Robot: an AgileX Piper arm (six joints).
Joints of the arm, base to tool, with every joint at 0 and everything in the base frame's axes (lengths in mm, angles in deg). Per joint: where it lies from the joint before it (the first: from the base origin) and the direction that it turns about. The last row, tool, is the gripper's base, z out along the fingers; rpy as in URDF.
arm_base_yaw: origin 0.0 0.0 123.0 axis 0 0 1
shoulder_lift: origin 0.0 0.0 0.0 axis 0 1 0
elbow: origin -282.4 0.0 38.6 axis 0 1 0
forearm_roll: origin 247.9 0.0 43.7 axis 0.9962 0 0.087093
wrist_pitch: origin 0.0 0.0 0.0 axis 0 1 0
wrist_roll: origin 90.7 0.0 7.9 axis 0.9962 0 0.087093
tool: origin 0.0 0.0 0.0 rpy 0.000 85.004 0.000
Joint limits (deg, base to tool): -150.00..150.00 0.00..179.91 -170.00..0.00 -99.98..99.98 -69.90..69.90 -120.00..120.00
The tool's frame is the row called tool.
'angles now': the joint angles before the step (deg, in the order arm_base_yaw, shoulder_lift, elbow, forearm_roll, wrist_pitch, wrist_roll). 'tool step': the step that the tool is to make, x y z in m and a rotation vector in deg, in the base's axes. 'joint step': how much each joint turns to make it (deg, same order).
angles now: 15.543, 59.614, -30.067, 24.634, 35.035, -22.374
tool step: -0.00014, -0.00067, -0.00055, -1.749, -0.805, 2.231
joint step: -0.001, 0.040, 0.001, -0.847, 0.191, -2.212
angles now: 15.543, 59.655, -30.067, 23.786, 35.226, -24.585
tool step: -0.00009, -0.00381, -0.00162, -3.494, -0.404, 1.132
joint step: 0.001, -0.001, 0.000, -4.460, 0.357, 1.018
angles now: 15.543, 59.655, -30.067, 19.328, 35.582, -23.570
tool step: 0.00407, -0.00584, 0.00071, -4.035, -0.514, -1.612
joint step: 0.001, 0.502, -0.800, -7.550, 0.011, 5.596
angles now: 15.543, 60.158, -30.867, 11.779, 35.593, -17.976
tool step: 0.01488, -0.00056, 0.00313, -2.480, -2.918, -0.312
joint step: 0.001, 2.635, -1.953, -4.400, -3.056, 1.987
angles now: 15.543, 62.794, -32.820, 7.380, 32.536, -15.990
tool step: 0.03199, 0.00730, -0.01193, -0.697, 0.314, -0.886
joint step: 0.001, 8.954, -3.289, -0.843, -5.266, 0.850
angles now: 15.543, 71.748, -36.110, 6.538, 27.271, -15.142
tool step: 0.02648, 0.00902, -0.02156, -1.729, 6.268, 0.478
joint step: 0.326, 9.809, -4.297, 0.002, 1.000, -0.066
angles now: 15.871, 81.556, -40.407, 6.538, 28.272, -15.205
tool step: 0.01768, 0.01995, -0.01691, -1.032, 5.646, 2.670
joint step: 2.803, 7.783, -4.731, 0.628, 2.665, -0.001
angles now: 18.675, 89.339, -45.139, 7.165, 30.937, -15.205
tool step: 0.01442, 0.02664, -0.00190, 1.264, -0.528, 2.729
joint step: 3.801, 4.310, -4.564, 1.267, -0.706, 0.213
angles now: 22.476, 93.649, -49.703, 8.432, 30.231, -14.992
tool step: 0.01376, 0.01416, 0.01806, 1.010, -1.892, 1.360
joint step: 1.370, 0.899, -5.625, -0.290, 2.577, 0.520
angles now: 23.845, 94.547, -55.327, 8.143, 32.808, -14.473
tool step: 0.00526, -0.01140, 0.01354, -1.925, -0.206, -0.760
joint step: -1.910, -1.148, -2.168, -2.876, 3.845, 0.844
